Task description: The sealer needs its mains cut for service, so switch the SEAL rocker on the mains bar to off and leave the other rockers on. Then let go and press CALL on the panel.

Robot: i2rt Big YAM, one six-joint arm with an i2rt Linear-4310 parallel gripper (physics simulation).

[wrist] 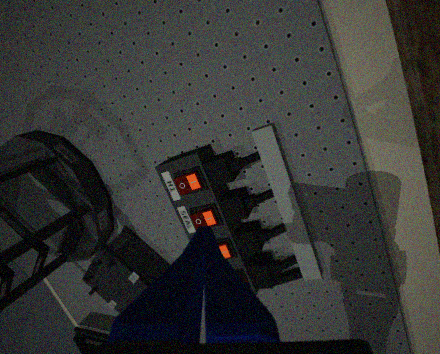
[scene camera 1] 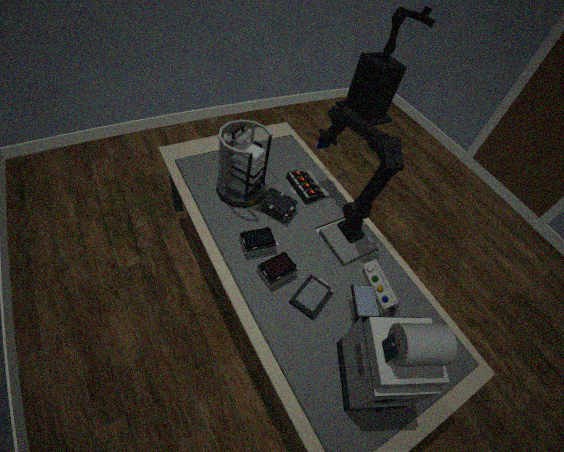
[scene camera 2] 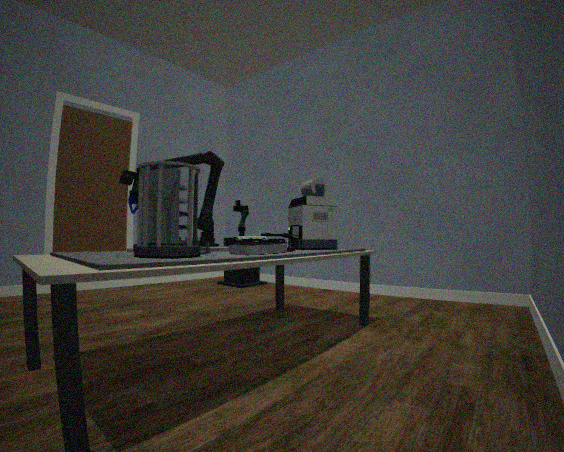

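Observation:
The mains bar (scene camera 1: 306, 185) (wrist: 184, 164) lies on the grey mat, with a row of orange-lit rockers. In the wrist view the H1 rocker (wrist: 188, 184) and the SEAL rocker (wrist: 204, 219) both show lit orange halves; a third rocker (wrist: 225, 251) is partly hidden by the blue fingers. The fourth is hidden in that view. My gripper (scene camera 1: 320, 145) (scene camera 2: 133, 204) (wrist: 205, 234) is shut and empty, raised above the table, its tips just below the SEAL rocker in the wrist view. The panel (scene camera 1: 371, 270) has white, green, yellow and blue buttons; its labels are unreadable.
A round cage-like rack (scene camera 1: 223, 172) (scene camera 2: 143, 215) stands near the bar, beside a dark box (scene camera 1: 280, 205). Two dark display boxes (scene camera 1: 258, 239) (scene camera 1: 278, 267) and a frame-like tray (scene camera 1: 300, 305) lie mid-table. A machine with a roll (scene camera 1: 425, 344) (scene camera 2: 313, 188) stands at the far end.

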